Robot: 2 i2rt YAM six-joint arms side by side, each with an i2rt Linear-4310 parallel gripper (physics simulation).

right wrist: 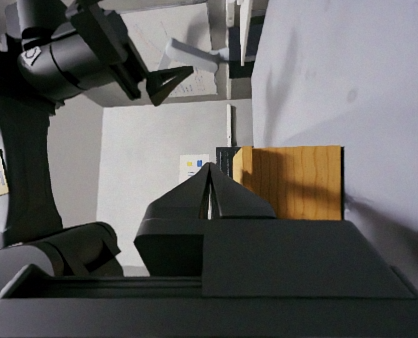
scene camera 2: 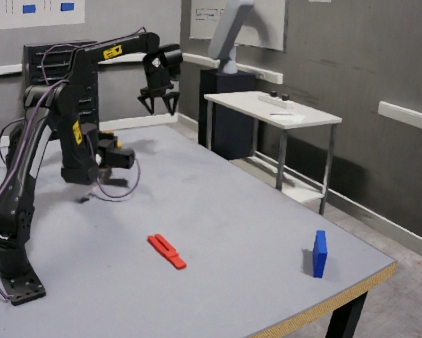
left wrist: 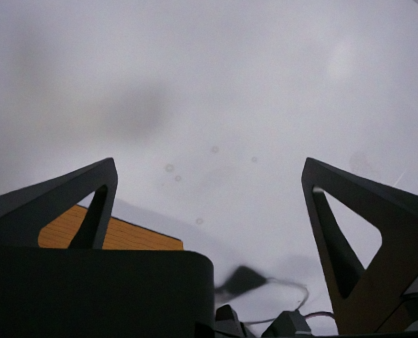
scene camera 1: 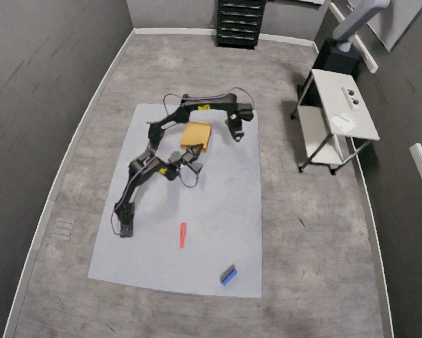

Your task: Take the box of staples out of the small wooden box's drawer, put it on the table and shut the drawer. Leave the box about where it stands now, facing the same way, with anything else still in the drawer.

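Places are measured from the left arm's base along level axes (x ahead, y left, z up), in millimetres.
Pixels of known places: left gripper, between the fingertips: (right wrist: 181, 29) (scene camera 2: 162, 115) (left wrist: 209, 168) (scene camera 1: 235, 135); right gripper, between the fingertips: (right wrist: 209, 168) (scene camera 2: 116, 136) (scene camera 1: 203, 143); left arm's base, origin of its link: (scene camera 1: 155, 140); right arm's base, origin of its link: (scene camera 2: 16, 273) (scene camera 1: 127, 219).
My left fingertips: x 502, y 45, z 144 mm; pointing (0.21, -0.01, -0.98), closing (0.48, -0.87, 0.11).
Note:
Ahead of a thing's pixels: the offset from my left fingertips to its top centre. "pt": to the spot under its first point. Level surfaces: height alone.
The small wooden box @[dx -235, dy +5, dz -65 mm] (scene camera 1: 196, 134) (right wrist: 305, 182) stands on the table @[dz -144 mm] (scene camera 1: 225, 215) (scene camera 2: 225, 285) at the upper middle of scene camera 1. Its corner @[pt dx -156, dy -18, dz -127 mm] (left wrist: 145, 236) shows low in the left wrist view. I cannot make out its drawer or whether it is open. The box of staples does not show. My left gripper (scene camera 1: 237, 137) (scene camera 2: 161, 111) (left wrist: 209, 168) is open and empty, above the table and to the right of the wooden box in scene camera 1. My right gripper (scene camera 1: 202, 147) (right wrist: 209, 168) is shut and empty, close to the box's lower edge in scene camera 1; scene camera 2 mostly hides it behind its arm.
A flat red slotted piece @[dx -167, dy -580, dz -131 mm] (scene camera 1: 183, 235) (scene camera 2: 176, 260) lies on the table. A blue block @[dx +106, dy -736, dz -83 mm] (scene camera 1: 229, 277) (scene camera 2: 320, 254) stands upright near the table's near corner in scene camera 2. The two arms are close together around the wooden box. A white cart (scene camera 1: 362, 105) stands beyond the table.

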